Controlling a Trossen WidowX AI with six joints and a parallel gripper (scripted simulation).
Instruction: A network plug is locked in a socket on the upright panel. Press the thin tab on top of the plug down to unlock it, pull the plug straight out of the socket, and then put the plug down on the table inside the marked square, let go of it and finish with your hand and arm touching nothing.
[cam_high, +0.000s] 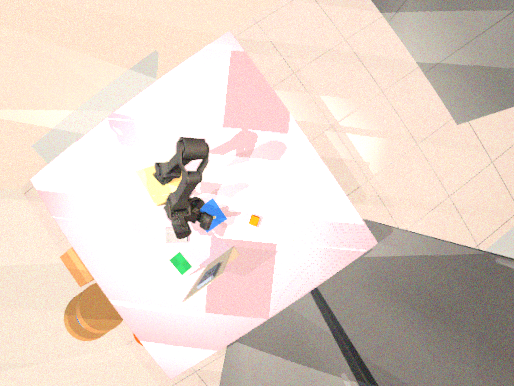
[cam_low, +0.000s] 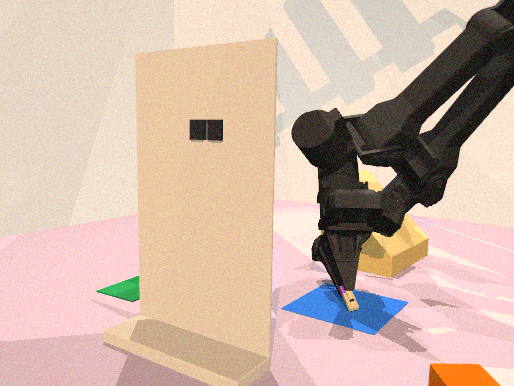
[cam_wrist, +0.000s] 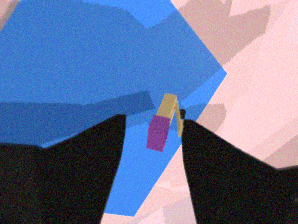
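The blue square is 20 mm below my gripper tip and 10 mm behind it. From my gripper tip the other things lie so: beige panel 180 mm ahead, 110 mm above, 90 mm to the right; purple plug 10 mm to the left, 10 mm ahead; small orange block 150 mm to the left, 140 mm ahead, 10 mm below.
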